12 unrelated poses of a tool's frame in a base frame.
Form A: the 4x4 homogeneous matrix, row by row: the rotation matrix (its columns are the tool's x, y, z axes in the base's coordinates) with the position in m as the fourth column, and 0 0 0 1 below. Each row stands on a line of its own.
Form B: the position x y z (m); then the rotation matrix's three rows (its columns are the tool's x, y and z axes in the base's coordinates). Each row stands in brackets. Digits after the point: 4 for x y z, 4 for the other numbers.
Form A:
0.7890, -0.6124, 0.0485, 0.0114
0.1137, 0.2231, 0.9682, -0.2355
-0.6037, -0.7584, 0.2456, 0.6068
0, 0, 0, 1
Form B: [0.0114, -0.2355, 0.6068], [[0.7890, -0.6124, 0.0485], [0.1137, 0.2231, 0.9682], [-0.6037, -0.7584, 0.2456]]
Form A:
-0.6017, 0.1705, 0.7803, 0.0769
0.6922, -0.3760, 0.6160, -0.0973
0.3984, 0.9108, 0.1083, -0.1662
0, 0, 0, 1
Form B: [0.0769, -0.0973, -0.1662], [[-0.6017, 0.1705, 0.7803], [0.6922, -0.3760, 0.6160], [0.3984, 0.9108, 0.1083]]
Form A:
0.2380, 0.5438, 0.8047, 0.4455
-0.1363, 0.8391, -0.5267, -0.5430
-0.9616, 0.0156, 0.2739, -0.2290
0, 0, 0, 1
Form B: [0.4455, -0.5430, -0.2290], [[0.2380, 0.5438, 0.8047], [-0.1363, 0.8391, -0.5267], [-0.9616, 0.0156, 0.2739]]
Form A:
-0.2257, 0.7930, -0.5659, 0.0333
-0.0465, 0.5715, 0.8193, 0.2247
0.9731, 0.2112, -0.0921, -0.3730
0, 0, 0, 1
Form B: [0.0333, 0.2247, -0.3730], [[-0.2257, 0.7930, -0.5659], [-0.0465, 0.5715, 0.8193], [0.9731, 0.2112, -0.0921]]
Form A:
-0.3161, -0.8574, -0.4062, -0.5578
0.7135, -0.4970, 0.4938, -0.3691
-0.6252, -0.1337, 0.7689, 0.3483
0, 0, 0, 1
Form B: [-0.5578, -0.3691, 0.3483], [[-0.3161, -0.8574, -0.4062], [0.7135, -0.4970, 0.4938], [-0.6252, -0.1337, 0.7689]]
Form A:
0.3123, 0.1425, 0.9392, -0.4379
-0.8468, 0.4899, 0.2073, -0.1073
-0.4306, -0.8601, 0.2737, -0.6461
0, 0, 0, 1
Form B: [-0.4379, -0.1073, -0.6461], [[0.3123, 0.1425, 0.9392], [-0.8468, 0.4899, 0.2073], [-0.4306, -0.8601, 0.2737]]
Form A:
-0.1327, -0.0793, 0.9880, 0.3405
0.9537, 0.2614, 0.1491, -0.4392
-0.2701, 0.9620, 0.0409, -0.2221
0, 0, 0, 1
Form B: [0.3405, -0.4392, -0.2221], [[-0.1327, -0.0793, 0.9880], [0.9537, 0.2614, 0.1491], [-0.2701, 0.9620, 0.0409]]
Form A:
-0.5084, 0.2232, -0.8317, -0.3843
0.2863, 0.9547, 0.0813, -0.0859
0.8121, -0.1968, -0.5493, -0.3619
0, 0, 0, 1
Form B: [-0.3843, -0.0859, -0.3619], [[-0.5084, 0.2232, -0.8317], [0.2863, 0.9547, 0.0813], [0.8121, -0.1968, -0.5493]]
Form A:
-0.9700, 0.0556, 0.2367, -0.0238
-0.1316, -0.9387, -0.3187, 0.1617
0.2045, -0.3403, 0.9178, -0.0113
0, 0, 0, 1
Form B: [-0.0238, 0.1617, -0.0113], [[-0.9700, 0.0556, 0.2367], [-0.1316, -0.9387, -0.3187], [0.2045, -0.3403, 0.9178]]
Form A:
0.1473, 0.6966, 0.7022, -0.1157
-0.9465, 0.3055, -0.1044, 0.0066
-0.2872, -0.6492, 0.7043, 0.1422
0, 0, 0, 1
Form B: [-0.1157, 0.0066, 0.1422], [[0.1473, 0.6966, 0.7022], [-0.9465, 0.3055, -0.1044], [-0.2872, -0.6492, 0.7043]]
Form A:
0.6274, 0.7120, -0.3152, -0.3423
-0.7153, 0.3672, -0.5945, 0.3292
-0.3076, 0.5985, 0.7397, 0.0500
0, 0, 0, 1
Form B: [-0.3423, 0.3292, 0.0500], [[0.6274, 0.7120, -0.3152], [-0.7153, 0.3672, -0.5945], [-0.3076, 0.5985, 0.7397]]
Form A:
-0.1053, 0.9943, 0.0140, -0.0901
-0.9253, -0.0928, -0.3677, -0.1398
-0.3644, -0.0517, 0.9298, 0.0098
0, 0, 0, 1
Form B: [-0.0901, -0.1398, 0.0098], [[-0.1053, 0.9943, 0.0140], [-0.9253, -0.0928, -0.3677], [-0.3644, -0.0517, 0.9298]]
